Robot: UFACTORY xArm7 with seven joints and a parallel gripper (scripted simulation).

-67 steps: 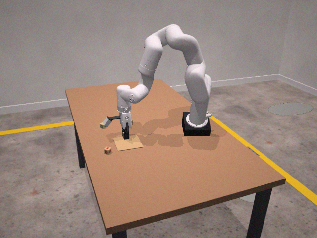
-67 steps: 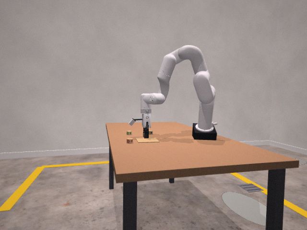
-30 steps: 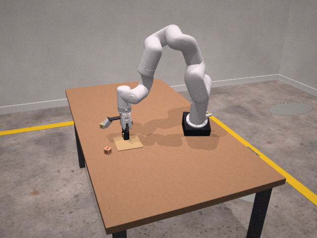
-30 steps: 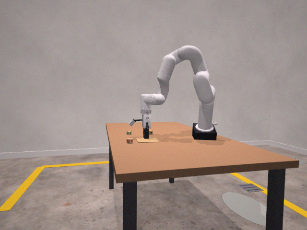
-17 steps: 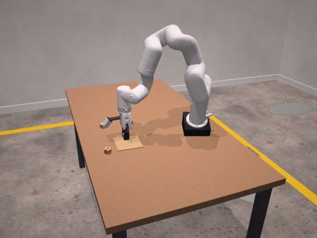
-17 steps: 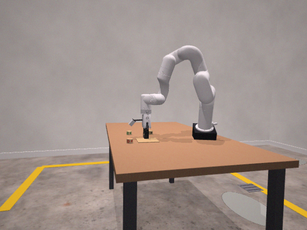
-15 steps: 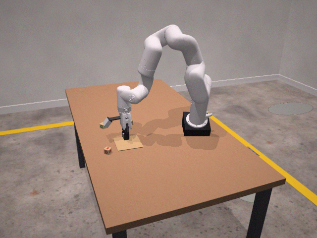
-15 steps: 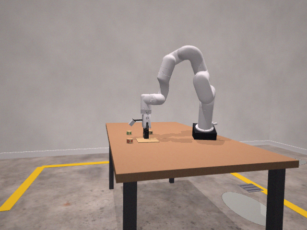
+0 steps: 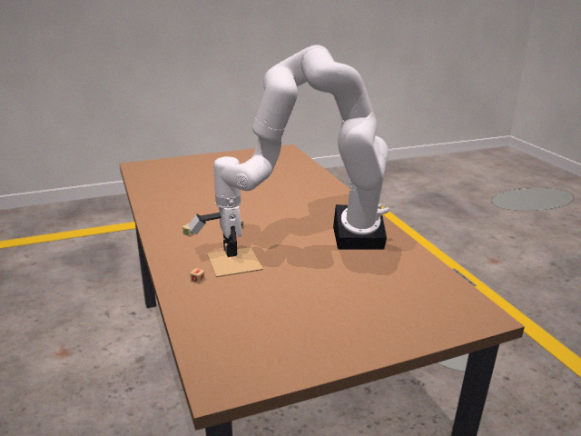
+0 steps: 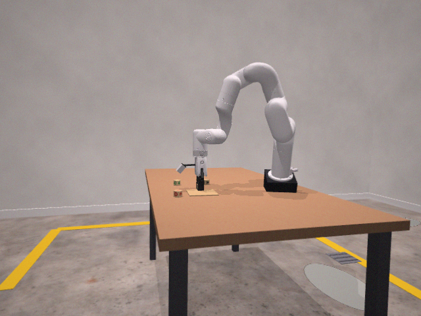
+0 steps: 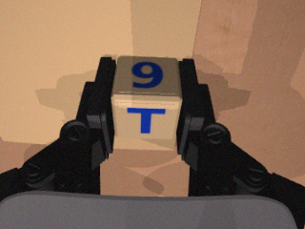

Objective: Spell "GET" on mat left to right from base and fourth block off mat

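The tan mat lies 50 mm to the left of my hand and 20 mm below it. Also, from my hand: green-lettered block (90 mm ahead, 180 mm to the right, 10 mm below); black-lettered block (80 mm behind, 170 mm to the right, 10 mm below); red-lettered block (130 mm ahead, 110 mm to the left, 10 mm below).
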